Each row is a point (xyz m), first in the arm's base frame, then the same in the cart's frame.
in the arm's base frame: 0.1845 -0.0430 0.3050
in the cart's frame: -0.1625 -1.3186 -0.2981
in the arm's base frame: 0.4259 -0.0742 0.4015
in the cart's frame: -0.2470 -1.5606 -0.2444
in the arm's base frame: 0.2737 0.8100 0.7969
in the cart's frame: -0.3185 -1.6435 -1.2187
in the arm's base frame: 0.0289 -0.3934 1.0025
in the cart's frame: 0.5209 -1.7267 -0.3028
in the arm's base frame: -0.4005 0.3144 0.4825
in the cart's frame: 0.1600 -0.9919 -0.8373
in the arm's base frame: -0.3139 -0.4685 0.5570
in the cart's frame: 0.5104 -1.1798 -0.1532
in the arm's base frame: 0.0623 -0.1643 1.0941
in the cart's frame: 0.4484 -1.7925 -0.5318
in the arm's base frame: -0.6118 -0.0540 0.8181
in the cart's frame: 0.6700 -1.1102 -0.6995
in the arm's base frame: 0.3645 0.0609 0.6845
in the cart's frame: -0.0990 -1.7010 -0.4903
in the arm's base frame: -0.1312 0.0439 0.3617
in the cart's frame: 0.0370 -1.1252 -0.4803
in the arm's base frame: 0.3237 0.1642 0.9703
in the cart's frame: 0.0519 -1.8611 -0.7039
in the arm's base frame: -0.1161 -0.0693 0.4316
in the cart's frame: 0.1216 -1.1953 -0.4038
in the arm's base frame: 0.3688 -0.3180 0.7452
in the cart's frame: 0.1098 -1.7823 -0.1789
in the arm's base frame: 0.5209 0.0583 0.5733
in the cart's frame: -0.2666 -1.7352 -0.4032
